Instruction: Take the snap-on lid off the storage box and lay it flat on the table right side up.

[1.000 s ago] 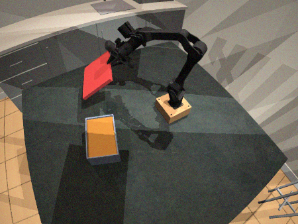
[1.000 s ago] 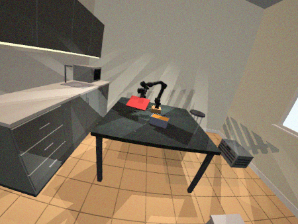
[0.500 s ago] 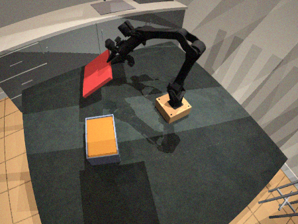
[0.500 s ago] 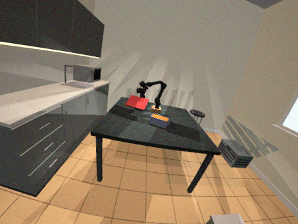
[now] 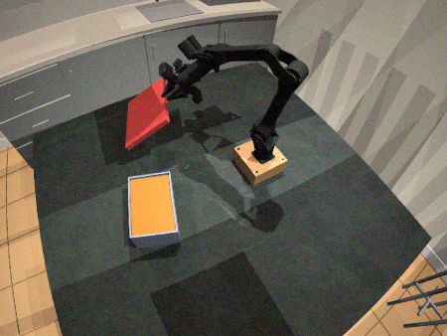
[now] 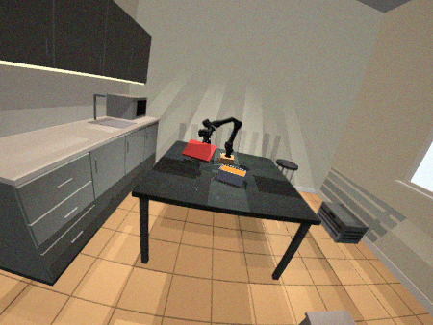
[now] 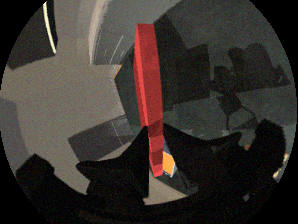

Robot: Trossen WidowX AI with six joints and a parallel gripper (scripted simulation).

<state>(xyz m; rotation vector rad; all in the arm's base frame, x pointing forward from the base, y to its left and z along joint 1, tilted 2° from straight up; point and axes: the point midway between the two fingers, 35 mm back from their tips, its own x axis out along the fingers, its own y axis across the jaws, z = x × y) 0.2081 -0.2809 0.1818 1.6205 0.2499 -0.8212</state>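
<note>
The lid lies 7 cm ahead of my gripper tip, 2 cm to the right of it and 4 cm below it. From my gripper tip the other things lie so: storage box (19 cm ahead, 28 cm to the left, 17 cm below).
</note>
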